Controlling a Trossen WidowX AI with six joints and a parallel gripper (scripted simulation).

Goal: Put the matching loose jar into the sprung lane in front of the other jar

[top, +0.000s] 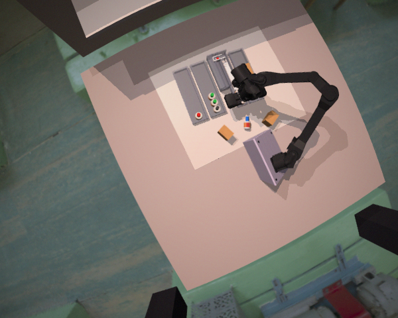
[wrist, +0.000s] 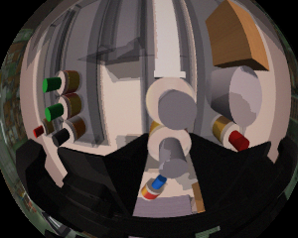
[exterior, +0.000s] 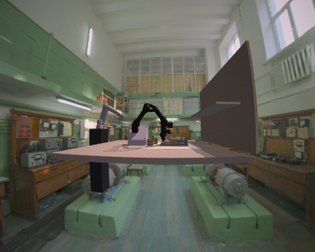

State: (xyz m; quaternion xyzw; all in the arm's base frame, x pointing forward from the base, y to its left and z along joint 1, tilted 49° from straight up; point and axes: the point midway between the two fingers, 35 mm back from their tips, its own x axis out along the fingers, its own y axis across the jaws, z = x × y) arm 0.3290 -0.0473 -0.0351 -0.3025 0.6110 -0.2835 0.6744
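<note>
The grey disc is 8 cm to the right of my gripper tip and 5 cm ahead of it. Round my gripper tip: orange box: 11 cm ahead, 8 cm to the right, 1 cm above.
</note>
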